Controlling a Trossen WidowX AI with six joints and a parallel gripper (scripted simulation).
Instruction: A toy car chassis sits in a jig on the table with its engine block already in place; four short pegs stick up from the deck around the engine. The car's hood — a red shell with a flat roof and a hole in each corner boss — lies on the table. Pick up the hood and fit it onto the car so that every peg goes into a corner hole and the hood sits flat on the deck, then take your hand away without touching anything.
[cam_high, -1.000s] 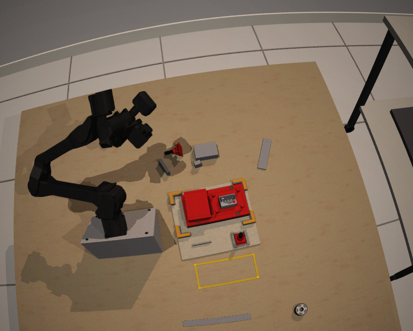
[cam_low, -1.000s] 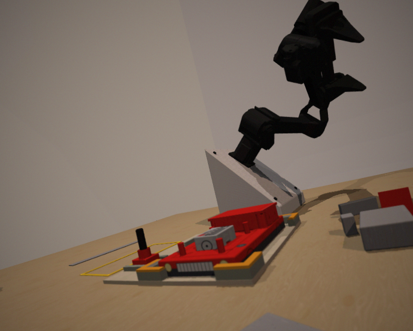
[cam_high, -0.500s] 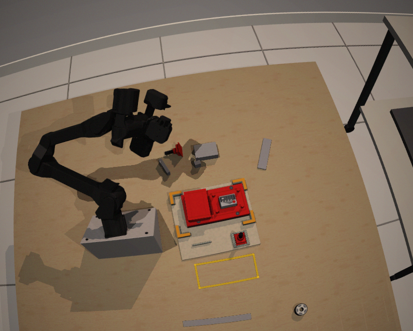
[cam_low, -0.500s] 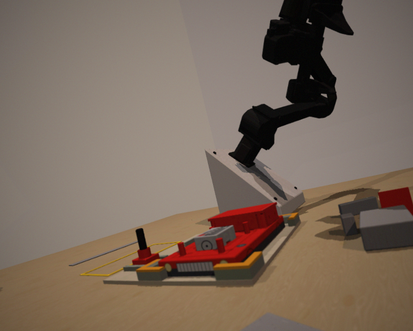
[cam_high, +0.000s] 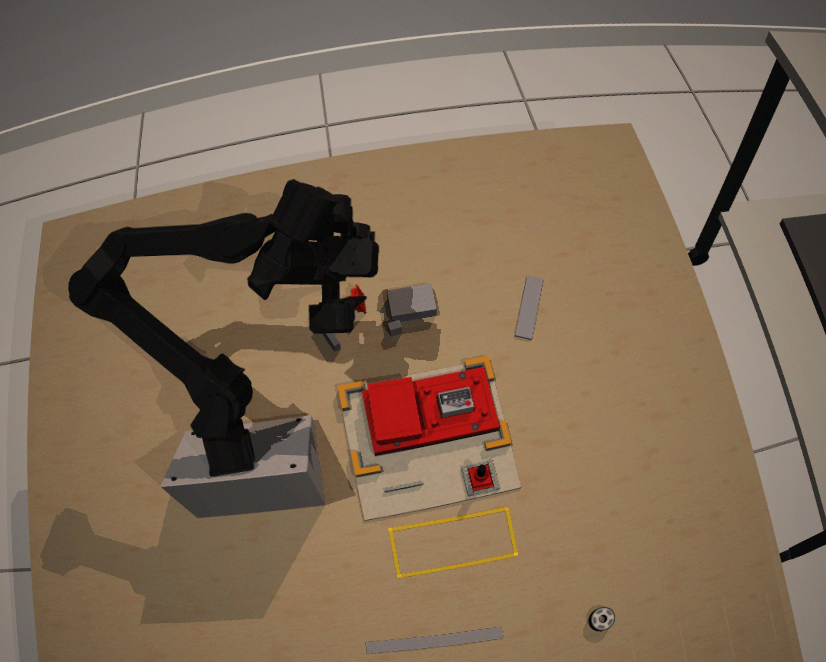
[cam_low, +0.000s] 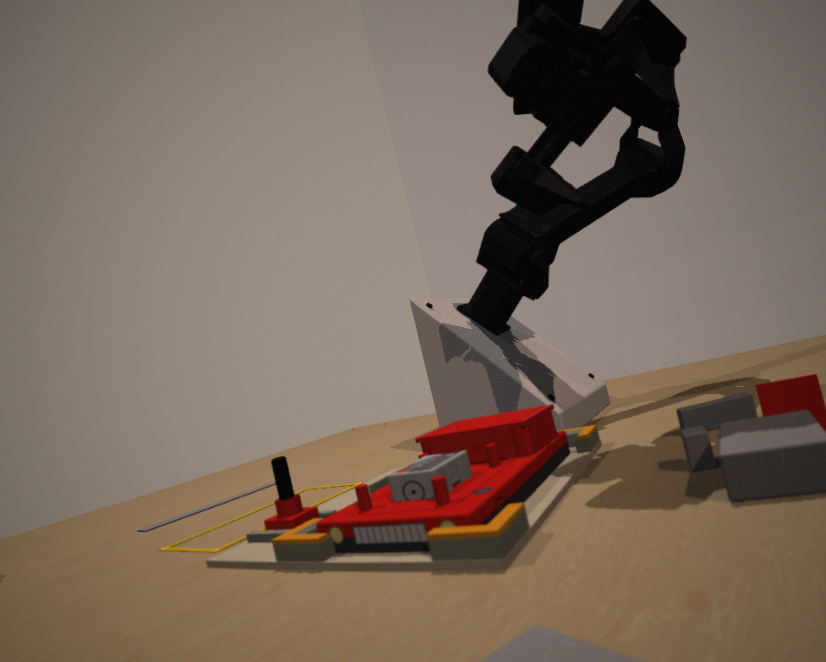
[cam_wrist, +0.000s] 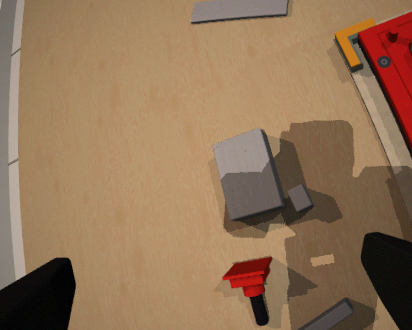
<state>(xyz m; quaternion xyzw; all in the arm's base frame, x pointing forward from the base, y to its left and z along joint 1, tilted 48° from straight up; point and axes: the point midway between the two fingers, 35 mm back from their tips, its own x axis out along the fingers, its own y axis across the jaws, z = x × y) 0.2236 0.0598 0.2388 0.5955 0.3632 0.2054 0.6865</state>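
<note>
The red hood lies 18 cm below my gripper tip and 16 cm to the right of it. The rest, counted from my gripper tip: grey wedge (20 cm below, 4 cm ahead, 1 cm to the right); grey engine block (19 cm below, 16 cm to the right, 10 cm ahead); grey strip (54 cm to the right, 22 cm below, 4 cm behind).
</note>
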